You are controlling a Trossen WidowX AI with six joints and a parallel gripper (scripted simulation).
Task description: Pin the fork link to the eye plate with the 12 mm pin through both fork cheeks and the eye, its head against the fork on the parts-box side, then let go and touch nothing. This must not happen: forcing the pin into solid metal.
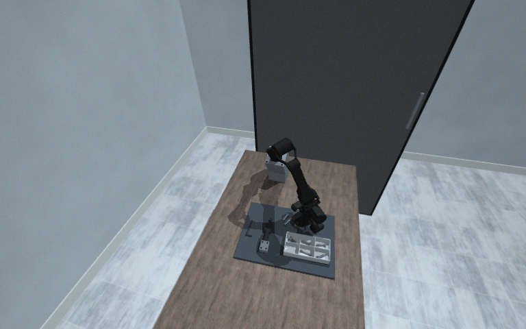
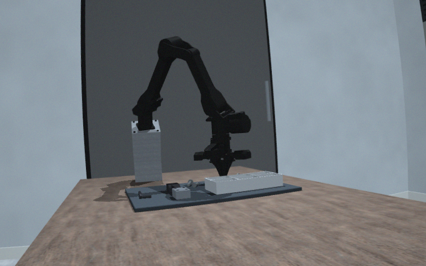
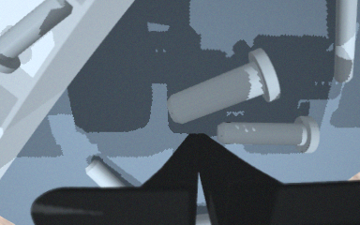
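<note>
Now: the pale grey pin 30 mm behind my hand, 30 mm to the right of it and 30 mm below it. The rest, counted from my hand: dark eye plate 60 mm ahead, 190 mm to the right, 30 mm below; dark mat 60 mm ahead, 90 mm to the right, 50 mm below; white parts box 130 mm ahead, 10 mm to the left, 30 mm below.
</note>
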